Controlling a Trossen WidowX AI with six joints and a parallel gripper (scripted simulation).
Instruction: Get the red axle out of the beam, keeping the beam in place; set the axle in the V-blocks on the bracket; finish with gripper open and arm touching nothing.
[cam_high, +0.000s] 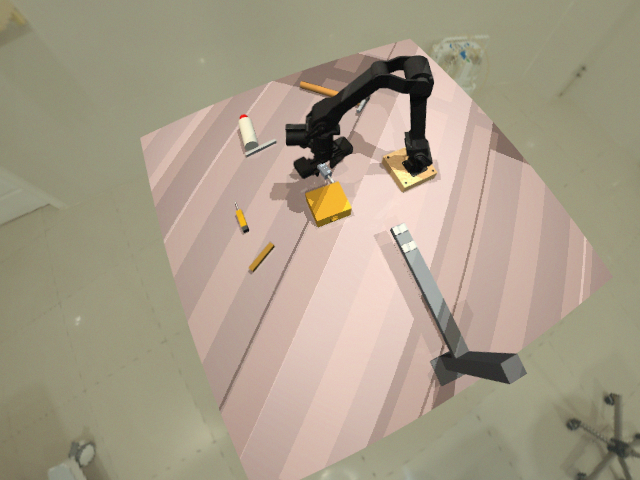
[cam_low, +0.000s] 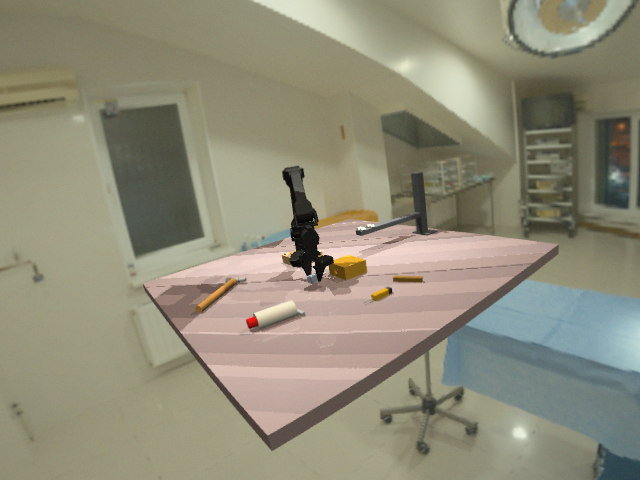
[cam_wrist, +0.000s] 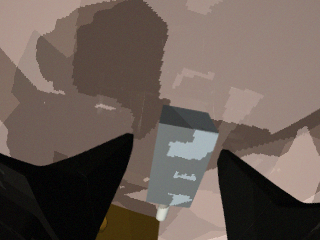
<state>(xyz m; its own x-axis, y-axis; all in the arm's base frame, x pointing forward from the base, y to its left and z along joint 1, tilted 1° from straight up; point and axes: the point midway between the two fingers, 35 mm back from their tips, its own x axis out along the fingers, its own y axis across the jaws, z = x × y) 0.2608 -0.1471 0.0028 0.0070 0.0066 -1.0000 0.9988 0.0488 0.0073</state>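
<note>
Now: the yellow beam 60 mm ahead of my gripper tip, 120 mm to the left of it and 20 mm above it. Also, from my gripper tip: yellow screwdriver 310 mm ahead, 10 mm to the left; grey bar 140 mm ahead, 210 mm to the right; light-blue piece 20 mm to the left, 10 mm above.
</note>
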